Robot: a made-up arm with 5 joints.
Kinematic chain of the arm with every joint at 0, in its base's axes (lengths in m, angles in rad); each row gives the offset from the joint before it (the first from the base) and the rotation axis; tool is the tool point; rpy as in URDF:
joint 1: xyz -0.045 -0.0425 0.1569 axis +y
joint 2: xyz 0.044 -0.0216 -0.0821 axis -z
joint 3: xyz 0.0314 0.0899 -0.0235 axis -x
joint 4: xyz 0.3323 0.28 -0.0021 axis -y
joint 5: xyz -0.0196 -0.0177 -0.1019 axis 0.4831 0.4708 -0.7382
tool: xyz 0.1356 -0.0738 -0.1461 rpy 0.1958 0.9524 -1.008
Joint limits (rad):
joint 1: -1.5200..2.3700
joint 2: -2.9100..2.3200
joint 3: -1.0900..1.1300
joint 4: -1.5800..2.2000
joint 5: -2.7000..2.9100
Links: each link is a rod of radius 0.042 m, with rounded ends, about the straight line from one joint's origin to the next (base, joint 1, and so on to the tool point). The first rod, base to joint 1, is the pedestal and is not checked.
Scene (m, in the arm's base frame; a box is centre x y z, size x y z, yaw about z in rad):
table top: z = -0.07
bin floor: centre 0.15 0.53 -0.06 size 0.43 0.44 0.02 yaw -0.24
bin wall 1: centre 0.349 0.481 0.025 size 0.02 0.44 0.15 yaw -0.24
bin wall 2: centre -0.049 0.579 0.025 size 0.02 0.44 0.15 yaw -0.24
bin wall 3: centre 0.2 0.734 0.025 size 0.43 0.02 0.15 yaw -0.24
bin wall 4: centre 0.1 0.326 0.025 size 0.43 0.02 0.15 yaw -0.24
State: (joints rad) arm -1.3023 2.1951 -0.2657 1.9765 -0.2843
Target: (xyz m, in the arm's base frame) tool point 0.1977 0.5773 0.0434
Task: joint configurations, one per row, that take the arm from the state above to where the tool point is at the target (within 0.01 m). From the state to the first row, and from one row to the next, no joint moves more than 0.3 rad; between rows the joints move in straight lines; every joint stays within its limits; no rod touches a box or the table.
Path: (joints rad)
1: -1.3024 1.9277 -0.3137 1.8944 -0.1683
2: -1.3025 1.6604 -0.3616 1.8123 -0.0524
3: -1.3025 1.3930 -0.4096 1.7302 0.0636
4: -1.3026 1.1257 -0.4576 1.6481 0.1796
5: -1.3027 0.8583 -0.5055 1.5660 0.2956
6: -1.3028 0.5910 -0.5535 1.4839 0.4115
7: -1.3029 0.3236 -0.6015 1.4018 0.5275
8: -1.3029 0.0563 -0.6494 1.3197 0.6435
9: -1.0726 -0.1465 -0.6317 1.0949 0.5720
10: -0.8422 -0.3492 -0.6140 0.8702 0.5004
11: -0.6119 -0.5519 -0.5963 0.6455 0.4289
12: -0.3815 -0.7547 -0.5785 0.4207 0.3574

